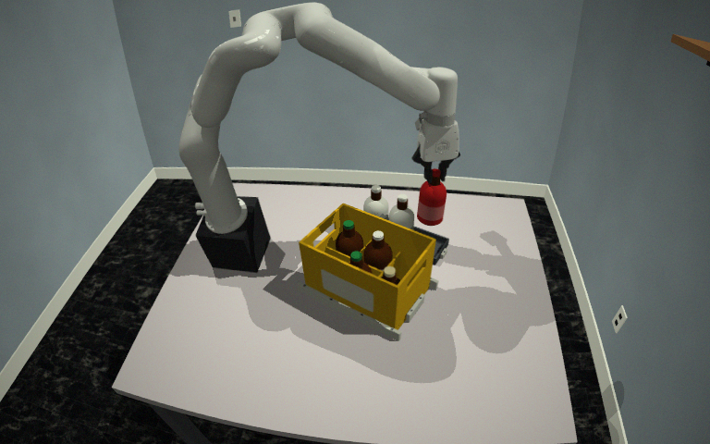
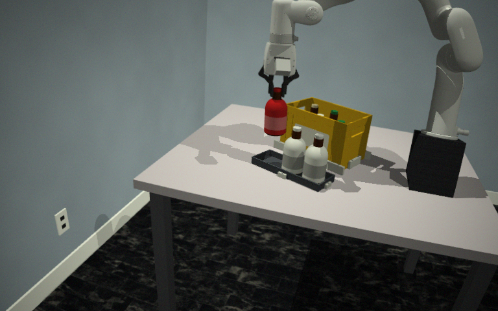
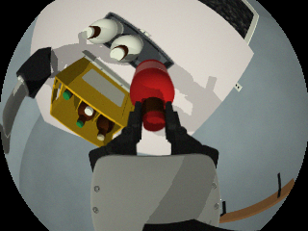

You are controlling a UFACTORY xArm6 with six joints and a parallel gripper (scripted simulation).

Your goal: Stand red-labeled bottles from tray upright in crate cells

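The red-labeled bottle lies 7 cm below my hand. The rest, counted from my hand: crate (17 cm behind, 17 cm to the right, 18 cm below).
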